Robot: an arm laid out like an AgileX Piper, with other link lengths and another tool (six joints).
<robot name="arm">
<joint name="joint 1" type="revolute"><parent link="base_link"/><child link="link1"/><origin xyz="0.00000 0.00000 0.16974"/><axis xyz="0 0 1"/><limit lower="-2.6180" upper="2.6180"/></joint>
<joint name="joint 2" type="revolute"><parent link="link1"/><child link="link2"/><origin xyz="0.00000 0.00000 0.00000" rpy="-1.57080 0.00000 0.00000"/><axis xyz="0 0 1"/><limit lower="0.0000" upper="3.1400"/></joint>
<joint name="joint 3" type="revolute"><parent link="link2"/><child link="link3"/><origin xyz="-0.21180 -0.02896 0.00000"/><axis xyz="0 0 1"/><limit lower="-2.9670" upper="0.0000"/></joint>
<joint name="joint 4" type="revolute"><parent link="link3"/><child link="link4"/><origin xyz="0.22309 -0.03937 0.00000" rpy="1.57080 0.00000 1.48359"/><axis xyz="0 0 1"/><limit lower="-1.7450" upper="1.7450"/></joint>
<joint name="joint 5" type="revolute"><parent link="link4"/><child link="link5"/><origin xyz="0.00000 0.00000 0.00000" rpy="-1.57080 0.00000 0.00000"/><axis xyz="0 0 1"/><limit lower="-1.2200" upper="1.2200"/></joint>
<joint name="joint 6" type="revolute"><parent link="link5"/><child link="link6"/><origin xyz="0.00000 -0.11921 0.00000" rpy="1.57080 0.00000 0.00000"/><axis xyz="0 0 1"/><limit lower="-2.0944" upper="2.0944"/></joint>
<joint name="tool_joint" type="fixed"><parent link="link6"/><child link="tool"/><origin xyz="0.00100 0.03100 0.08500" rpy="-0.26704 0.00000 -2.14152"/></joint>
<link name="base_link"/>
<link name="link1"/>
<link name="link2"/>
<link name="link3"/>
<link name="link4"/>
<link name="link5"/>
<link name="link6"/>
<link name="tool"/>
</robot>
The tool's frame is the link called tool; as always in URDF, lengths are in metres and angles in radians.
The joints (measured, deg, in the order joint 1, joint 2, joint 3, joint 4, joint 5, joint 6), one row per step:
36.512 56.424 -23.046 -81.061 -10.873 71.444
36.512 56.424 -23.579 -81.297 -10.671 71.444
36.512 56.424 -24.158 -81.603 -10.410 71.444
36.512 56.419 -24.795 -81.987 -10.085 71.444
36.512 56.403 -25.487 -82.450 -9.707 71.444
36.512 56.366 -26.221 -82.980 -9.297 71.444
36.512 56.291 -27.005 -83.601 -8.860 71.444
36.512 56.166 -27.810 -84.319 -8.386 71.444
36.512 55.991 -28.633 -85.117 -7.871 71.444
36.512 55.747 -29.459 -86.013 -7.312 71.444
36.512 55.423 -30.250 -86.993 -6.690 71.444
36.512 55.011 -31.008 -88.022 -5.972 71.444
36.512 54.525 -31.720 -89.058 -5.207 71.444
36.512 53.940 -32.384 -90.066 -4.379 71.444
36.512 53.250 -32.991 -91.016 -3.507 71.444
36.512 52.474 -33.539 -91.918 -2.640 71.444
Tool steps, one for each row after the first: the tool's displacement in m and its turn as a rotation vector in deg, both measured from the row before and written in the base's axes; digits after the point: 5 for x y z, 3 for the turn. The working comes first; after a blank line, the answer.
Tool pose at each row, in the base's axes (x y z in m, rotation vector in deg; the steps are taken from these numbers as rounded here):
0.18980 0.22503 0.17941 -136.592 12.041 -49.780
0.19158 0.22550 0.18250 -136.264 11.910 -50.478
0.19359 0.22588 0.18579 -135.939 11.755 -51.296
0.19585 0.22618 0.18938 -135.603 11.571 -52.259
0.19833 0.22640 0.19331 -135.245 11.351 -53.361
0.20094 0.22656 0.19760 -134.852 11.093 -54.579
0.20366 0.22667 0.20237 -134.402 10.772 -55.945
0.20643 0.22663 0.20751 -133.914 10.392 -57.459
0.20926 0.22642 0.21301 -133.379 9.982 -59.113
0.21209 0.22599 0.21890 -132.797 9.528 -60.926
0.21489 0.22522 0.22497 -132.187 9.068 -62.885
0.21774 0.22403 0.23134 -131.534 8.671 -64.999
0.22050 0.22252 0.23791 -130.830 8.342 -67.183
0.22315 0.22064 0.24484 -130.044 8.132 -69.437
0.22561 0.21841 0.25213 -129.163 8.059 -71.718
0.22773 0.21594 0.25965 -128.197 8.067 -73.978

0.00178 0.00047 0.00309 0.056 -0.584 -0.065
0.00201 0.00038 0.00329 0.007 -0.666 -0.088
0.00226 0.00030 0.00359 -0.038 -0.769 -0.113
0.00248 0.00022 0.00393 -0.076 -0.874 -0.131
0.00261 0.00016 0.00429 -0.098 -0.967 -0.138
0.00272 0.00011 0.00477 -0.118 -1.093 -0.135
0.00277 -0.00004 0.00514 -0.158 -1.211 -0.141
0.00283 -0.00021 0.00550 -0.185 -1.320 -0.163
0.00283 -0.00043 0.00589 -0.225 -1.443 -0.184
0.00280 -0.00077 0.00607 -0.272 -1.542 -0.234
0.00285 -0.00119 0.00637 -0.295 -1.635 -0.330
0.00276 -0.00151 0.00657 -0.283 -1.676 -0.399
0.00265 -0.00188 0.00693 -0.232 -1.717 -0.493
0.00246 -0.00223 0.00729 -0.150 -1.734 -0.578
0.00212 -0.00247 0.00752 -0.076 -1.731 -0.611

